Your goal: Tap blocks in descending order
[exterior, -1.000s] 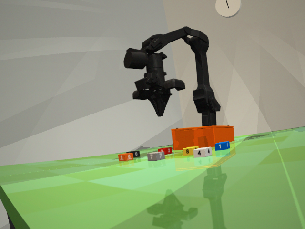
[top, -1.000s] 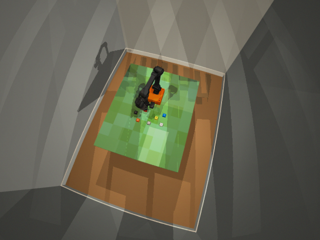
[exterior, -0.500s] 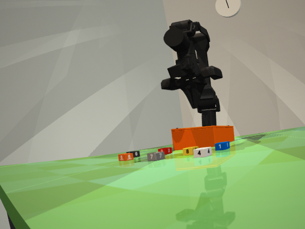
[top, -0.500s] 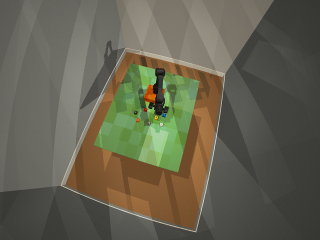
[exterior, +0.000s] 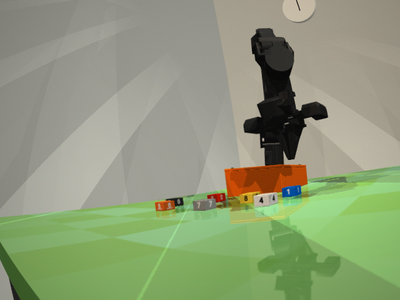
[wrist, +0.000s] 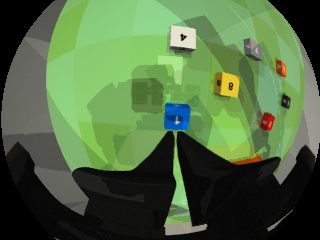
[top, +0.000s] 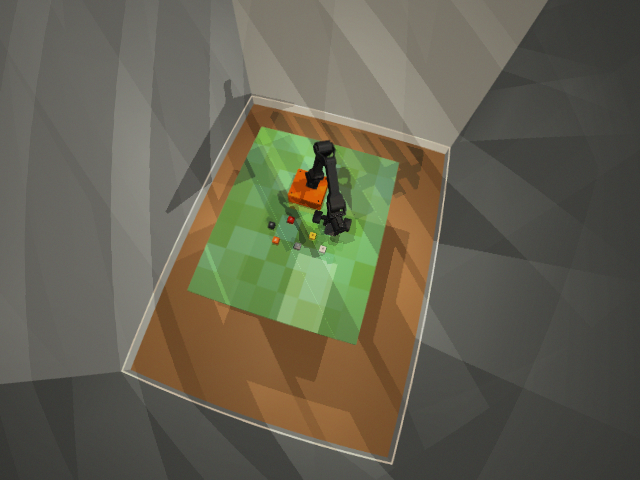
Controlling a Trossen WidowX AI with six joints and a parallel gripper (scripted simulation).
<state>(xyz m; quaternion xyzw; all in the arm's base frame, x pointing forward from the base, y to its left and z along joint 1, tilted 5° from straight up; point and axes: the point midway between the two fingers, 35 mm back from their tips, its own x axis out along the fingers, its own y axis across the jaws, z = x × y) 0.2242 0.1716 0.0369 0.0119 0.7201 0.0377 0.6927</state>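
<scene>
Right now my gripper tip is 7 cm above the blue 1 block, 1 cm to the left of it and 1 cm past it. The rest, counted from my gripper tip: white block marked 4 (10 cm ahead, 7 cm below, 1 cm to the right); then yellow block marked 8 (8 cm to the right, 7 cm below, 5 cm ahead); then grey 7 block (14 cm to the right, 13 cm ahead, 7 cm below).
</scene>
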